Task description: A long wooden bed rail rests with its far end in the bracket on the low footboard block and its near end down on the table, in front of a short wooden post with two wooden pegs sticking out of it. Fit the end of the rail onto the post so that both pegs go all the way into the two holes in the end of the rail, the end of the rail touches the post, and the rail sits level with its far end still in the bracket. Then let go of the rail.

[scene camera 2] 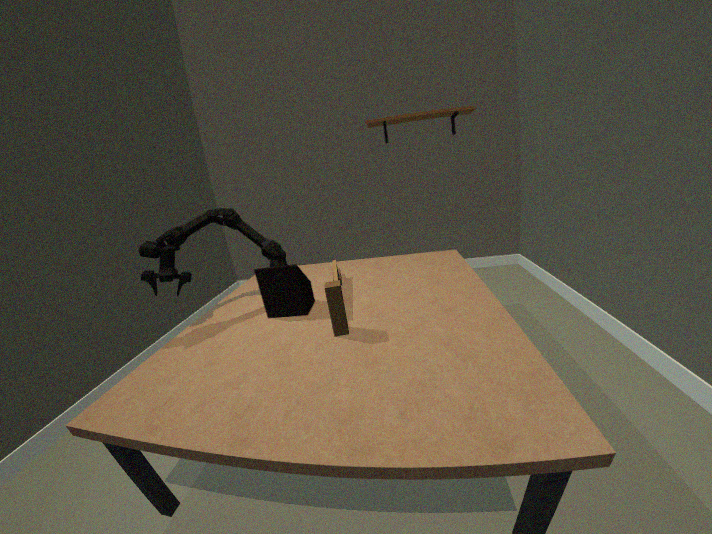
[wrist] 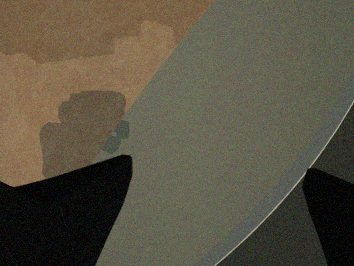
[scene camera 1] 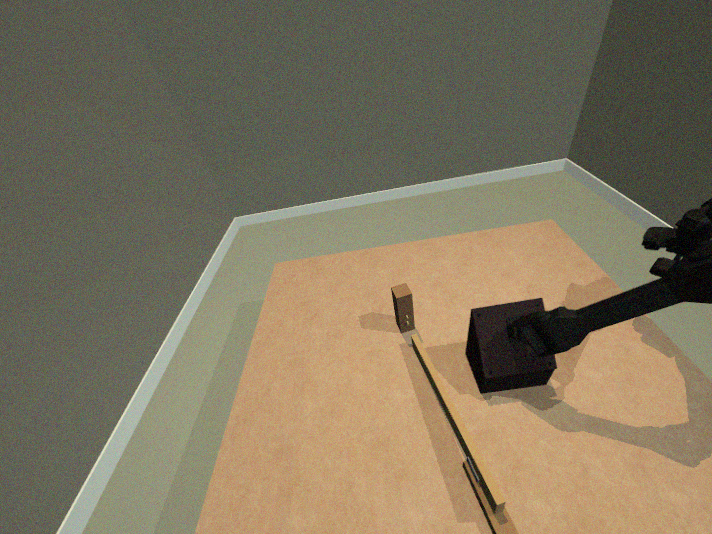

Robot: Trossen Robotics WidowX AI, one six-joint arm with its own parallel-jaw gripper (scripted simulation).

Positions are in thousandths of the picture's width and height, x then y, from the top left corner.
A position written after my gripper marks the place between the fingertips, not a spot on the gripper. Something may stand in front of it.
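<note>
My gripper's open and holding nothing; you'd find the gripper (scene camera 2: 235, 553) and it's there from the wrist as well (wrist: 631, 652). There's also a short wooden post (scene camera 2: 468, 546).
</note>
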